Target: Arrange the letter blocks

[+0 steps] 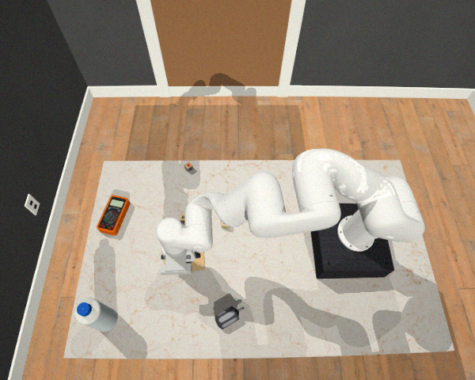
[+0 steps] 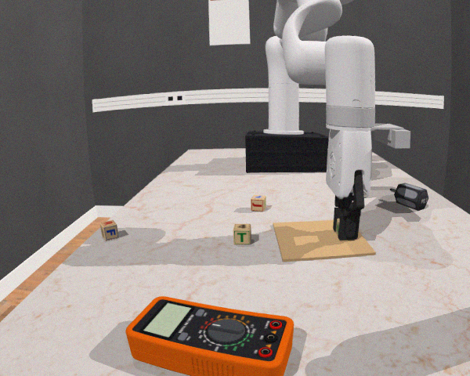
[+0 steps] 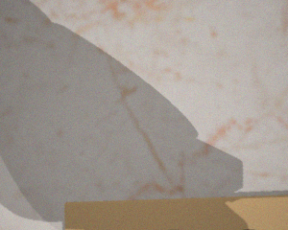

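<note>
Right now my hand is 40 mm to the left of the tan mat and 20 mm above it. The rest, counted from my hand: black plug adapter (170 mm to the left, 170 mm behind); orange multimeter (270 mm ahead, 170 mm to the right, 10 mm below).
</note>
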